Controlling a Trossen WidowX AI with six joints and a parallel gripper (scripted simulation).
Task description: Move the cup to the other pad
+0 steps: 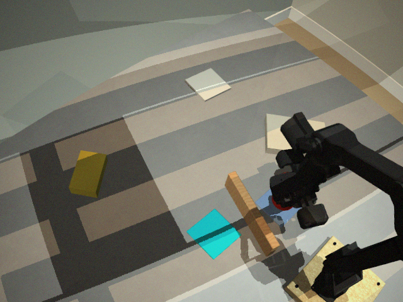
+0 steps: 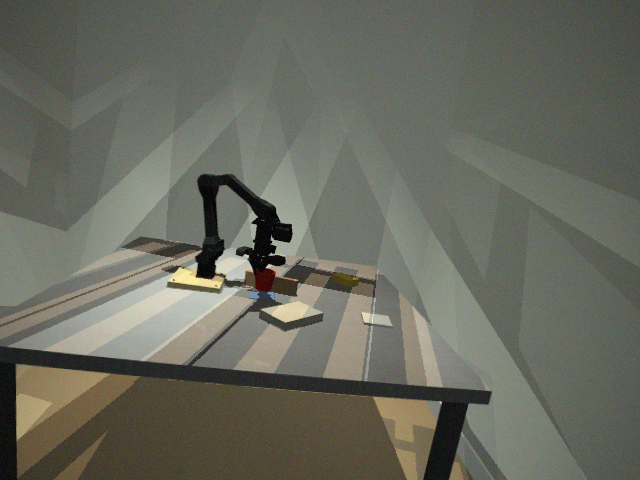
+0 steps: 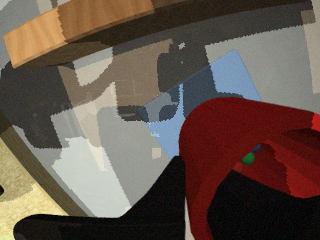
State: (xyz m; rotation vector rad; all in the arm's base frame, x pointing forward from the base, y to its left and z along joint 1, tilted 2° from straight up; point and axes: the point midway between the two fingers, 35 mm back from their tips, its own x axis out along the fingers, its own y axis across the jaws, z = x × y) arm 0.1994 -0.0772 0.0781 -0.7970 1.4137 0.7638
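Now: the teal pad 160 mm to the left of my gripper tip, 90 mm ahead of it and 70 mm below it. The rest, counted from my gripper tip: red cup 30 mm ahead, 20 mm to the right; thick cream slab 210 mm to the right, 120 mm ahead, 50 mm below; wooden bar 70 mm to the left, 60 mm ahead, 40 mm below.
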